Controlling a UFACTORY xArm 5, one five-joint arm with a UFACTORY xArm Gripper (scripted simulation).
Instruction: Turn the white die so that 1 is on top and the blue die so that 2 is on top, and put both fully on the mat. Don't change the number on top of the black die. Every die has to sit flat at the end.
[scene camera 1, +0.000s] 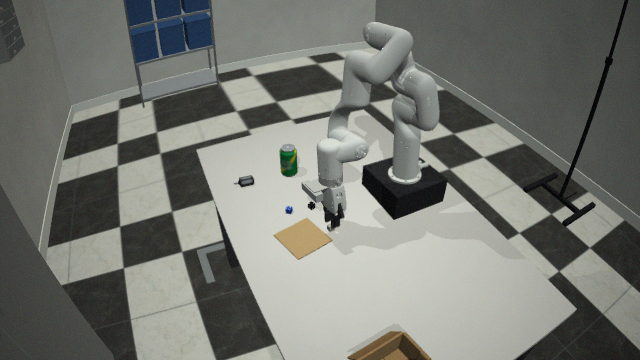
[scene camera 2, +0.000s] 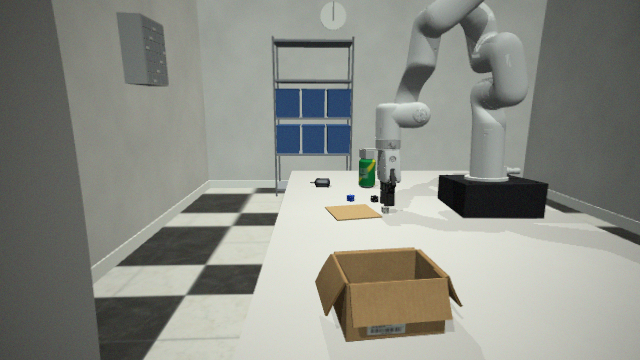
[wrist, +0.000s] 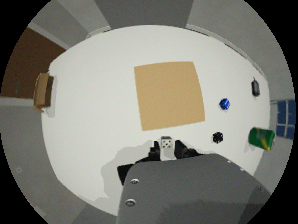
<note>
I see my gripper (scene camera 2: 387, 204) and a tan mat (scene camera 1: 304, 237).
The tan mat also shows in the wrist view (wrist: 169, 94). My gripper is seen too in scene camera 1 (scene camera 1: 332, 223) and in the wrist view (wrist: 166, 147).
</note>
